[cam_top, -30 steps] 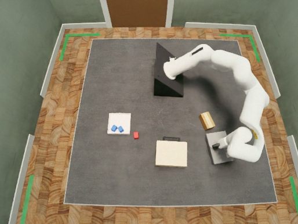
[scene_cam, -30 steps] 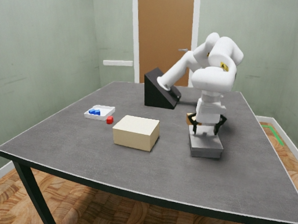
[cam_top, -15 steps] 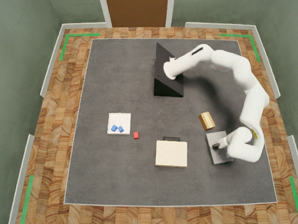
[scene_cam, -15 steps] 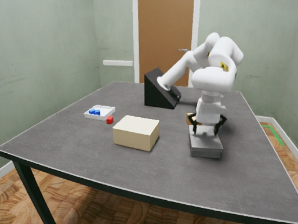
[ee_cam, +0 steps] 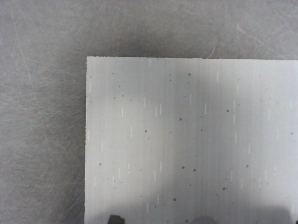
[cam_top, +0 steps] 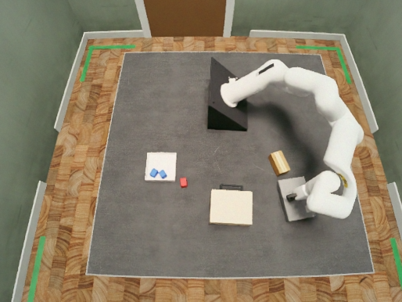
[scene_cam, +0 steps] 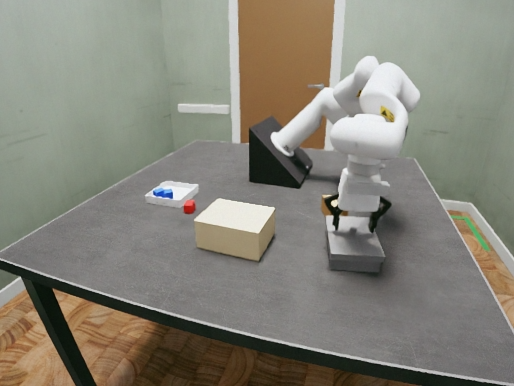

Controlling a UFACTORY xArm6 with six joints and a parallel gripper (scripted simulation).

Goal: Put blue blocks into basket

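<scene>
My gripper is now 30 mm above the flat lid. From my hand the other things lie so: grey metal box: 50 mm below; then light wooden cabinet: 30 mm ahead, 310 mm to the right, 40 mm below; then brown cardboard box: 180 mm behind, 50 mm to the right, 40 mm below.
</scene>
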